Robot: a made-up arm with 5 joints. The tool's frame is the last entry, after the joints. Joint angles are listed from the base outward. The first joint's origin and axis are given. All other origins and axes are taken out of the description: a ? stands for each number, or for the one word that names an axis. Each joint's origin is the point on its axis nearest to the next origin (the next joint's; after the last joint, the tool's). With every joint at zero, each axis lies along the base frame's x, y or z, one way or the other. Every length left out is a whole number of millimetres.
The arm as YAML. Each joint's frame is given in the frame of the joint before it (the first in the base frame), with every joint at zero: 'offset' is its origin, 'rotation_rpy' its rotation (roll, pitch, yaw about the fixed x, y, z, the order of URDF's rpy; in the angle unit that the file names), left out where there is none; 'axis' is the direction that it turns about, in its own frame. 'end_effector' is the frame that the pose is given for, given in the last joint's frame.
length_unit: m
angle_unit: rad
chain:
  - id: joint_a
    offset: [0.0, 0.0, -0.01]
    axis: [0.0, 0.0, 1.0]
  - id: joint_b
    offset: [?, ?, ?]
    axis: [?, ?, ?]
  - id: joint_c
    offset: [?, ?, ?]
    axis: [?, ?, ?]
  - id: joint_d
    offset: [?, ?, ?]
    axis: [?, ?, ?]
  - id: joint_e
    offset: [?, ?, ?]
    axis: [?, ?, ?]
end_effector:
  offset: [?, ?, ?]
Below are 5 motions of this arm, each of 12 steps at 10 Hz.
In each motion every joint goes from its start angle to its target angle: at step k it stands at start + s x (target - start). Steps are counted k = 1, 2, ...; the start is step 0. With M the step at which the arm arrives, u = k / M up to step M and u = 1 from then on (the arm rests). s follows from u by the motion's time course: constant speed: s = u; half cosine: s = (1 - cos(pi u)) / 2; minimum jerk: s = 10 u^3 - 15 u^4 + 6 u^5.
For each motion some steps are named. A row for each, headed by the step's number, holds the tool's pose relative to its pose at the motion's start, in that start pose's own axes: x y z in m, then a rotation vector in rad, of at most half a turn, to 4 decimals.
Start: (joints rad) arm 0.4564 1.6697 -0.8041 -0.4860 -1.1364
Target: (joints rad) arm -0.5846 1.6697 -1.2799 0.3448 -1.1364
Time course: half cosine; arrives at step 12
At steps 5, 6, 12:
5: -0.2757 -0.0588 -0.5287 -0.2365 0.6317 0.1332
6: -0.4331 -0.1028 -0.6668 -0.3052 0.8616 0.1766
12: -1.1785 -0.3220 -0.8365 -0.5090 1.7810 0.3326

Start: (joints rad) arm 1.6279 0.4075 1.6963 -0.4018 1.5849
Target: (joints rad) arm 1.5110 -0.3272 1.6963 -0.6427 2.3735
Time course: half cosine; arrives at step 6
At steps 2, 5, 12:
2: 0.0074 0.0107 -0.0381 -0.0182 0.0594 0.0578
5: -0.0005 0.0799 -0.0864 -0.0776 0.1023 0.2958
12: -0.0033 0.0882 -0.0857 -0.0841 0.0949 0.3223

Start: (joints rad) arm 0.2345 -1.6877 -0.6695 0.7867 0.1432
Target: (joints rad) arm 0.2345 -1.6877 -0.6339 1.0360 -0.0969
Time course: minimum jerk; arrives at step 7
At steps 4, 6, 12:
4: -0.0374 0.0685 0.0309 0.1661 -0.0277 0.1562
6: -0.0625 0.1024 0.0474 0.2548 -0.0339 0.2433
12: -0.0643 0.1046 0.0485 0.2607 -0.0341 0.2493

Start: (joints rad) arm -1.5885 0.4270 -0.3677 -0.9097 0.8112
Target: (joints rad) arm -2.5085 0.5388 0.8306 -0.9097 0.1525
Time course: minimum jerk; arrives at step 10
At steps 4, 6, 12:
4: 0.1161 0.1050 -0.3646 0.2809 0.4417 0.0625
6: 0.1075 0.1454 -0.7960 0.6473 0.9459 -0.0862
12: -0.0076 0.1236 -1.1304 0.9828 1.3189 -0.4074

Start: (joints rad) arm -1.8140 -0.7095 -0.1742 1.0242 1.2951
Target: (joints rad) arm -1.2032 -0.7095 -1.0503 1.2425 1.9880
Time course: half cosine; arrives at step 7
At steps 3, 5, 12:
3: 0.0001 0.2853 0.1520 -0.3540 -0.2575 0.3802
5: -0.1112 0.5343 0.3066 -0.7475 -0.6874 0.6824
12: -0.1854 0.6181 0.3631 -0.9186 -0.9198 0.7718

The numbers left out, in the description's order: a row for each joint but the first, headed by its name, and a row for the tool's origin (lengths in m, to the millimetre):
joint_b: xyz 0.65 0.1 0.0, axis -1.0 0.0 0.0
joint_c: xyz 0.0 0.07 -0.05, axis 1.0 0.0 0.0
joint_d: xyz 0.0 -0.06 0.08, axis 0.0 0.0 1.0
joint_e: xyz 0.49 0.12 0.0, axis -1.0 0.0 0.0
tool: xyz 0.0 0.07 0.01

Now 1 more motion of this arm.
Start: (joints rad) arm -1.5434 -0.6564 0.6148 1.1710 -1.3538
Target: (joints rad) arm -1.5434 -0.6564 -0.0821 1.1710 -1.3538
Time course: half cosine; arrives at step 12
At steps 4, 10, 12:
4: 0.0179 -0.0751 -0.0243 -0.0678 0.0346 -0.1567
10: 0.0012 -0.2901 -0.0645 -0.2531 0.1290 -0.5849
12: -0.0055 -0.3106 -0.0661 -0.2713 0.1382 -0.6269

